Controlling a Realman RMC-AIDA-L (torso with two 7-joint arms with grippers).
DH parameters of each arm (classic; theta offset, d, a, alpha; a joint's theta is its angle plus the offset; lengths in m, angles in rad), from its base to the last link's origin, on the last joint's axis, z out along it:
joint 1: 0 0.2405 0 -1.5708
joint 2: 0 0 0 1.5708
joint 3: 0 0.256 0 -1.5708
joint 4: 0 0 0 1.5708
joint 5: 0 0.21 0 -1.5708
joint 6: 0 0 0 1.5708
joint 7: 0 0.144 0 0
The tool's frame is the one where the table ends.
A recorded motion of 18 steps. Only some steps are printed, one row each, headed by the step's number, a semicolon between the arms.
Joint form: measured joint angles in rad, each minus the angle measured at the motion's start. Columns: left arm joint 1, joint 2, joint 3, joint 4, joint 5, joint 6, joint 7; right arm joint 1, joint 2, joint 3, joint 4, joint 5, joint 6, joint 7.
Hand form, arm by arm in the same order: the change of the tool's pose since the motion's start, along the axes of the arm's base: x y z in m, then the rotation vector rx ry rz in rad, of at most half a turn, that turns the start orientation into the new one. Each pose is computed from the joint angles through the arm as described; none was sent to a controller.
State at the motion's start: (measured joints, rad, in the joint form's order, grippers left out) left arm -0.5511 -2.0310 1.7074 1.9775 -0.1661 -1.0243 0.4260; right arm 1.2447 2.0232 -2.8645 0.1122 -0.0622 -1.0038 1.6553
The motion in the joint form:
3: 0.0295 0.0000 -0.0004 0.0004 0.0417 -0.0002 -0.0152; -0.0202 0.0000 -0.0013 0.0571 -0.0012 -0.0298 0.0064
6: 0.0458 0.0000 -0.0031 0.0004 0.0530 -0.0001 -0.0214; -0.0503 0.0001 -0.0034 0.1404 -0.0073 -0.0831 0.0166
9: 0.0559 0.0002 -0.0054 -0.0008 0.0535 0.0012 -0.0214; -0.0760 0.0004 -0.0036 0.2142 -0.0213 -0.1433 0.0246
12: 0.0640 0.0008 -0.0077 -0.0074 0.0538 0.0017 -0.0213; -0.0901 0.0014 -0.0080 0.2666 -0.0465 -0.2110 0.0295
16: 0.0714 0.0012 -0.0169 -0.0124 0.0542 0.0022 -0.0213; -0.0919 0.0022 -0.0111 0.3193 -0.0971 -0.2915 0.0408
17: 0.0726 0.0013 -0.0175 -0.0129 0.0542 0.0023 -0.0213; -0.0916 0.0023 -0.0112 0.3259 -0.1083 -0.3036 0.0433
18: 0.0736 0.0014 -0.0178 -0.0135 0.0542 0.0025 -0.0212; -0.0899 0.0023 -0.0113 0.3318 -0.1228 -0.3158 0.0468
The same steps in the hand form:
3: -0.0127 0.0017 0.0043 0.0337 0.0102 0.0392; 0.0154 0.0026 0.0118 0.0219 -0.0125 -0.0338
6: -0.0194 0.0022 0.0062 0.0446 0.0102 0.0601; 0.0377 0.0028 0.0290 0.0430 -0.0306 -0.0818
9: -0.0235 0.0023 0.0068 0.0470 0.0097 0.0713; 0.0565 -0.0007 0.0438 0.0467 -0.0478 -0.1200
12: -0.0283 0.0032 0.0067 0.0473 0.0118 0.0858; 0.0676 -0.0076 0.0528 0.0186 -0.0661 -0.1356
16: -0.0332 0.0046 0.0087 0.0535 0.0101 0.1014; 0.0751 -0.0159 0.0614 -0.0315 -0.0984 -0.1458
17: -0.0338 0.0047 0.0088 0.0539 0.0101 0.1032; 0.0762 -0.0174 0.0624 -0.0417 -0.1054 -0.1477
18: -0.0343 0.0048 0.0089 0.0540 0.0103 0.1047; 0.0771 -0.0190 0.0633 -0.0538 -0.1149 -0.1492

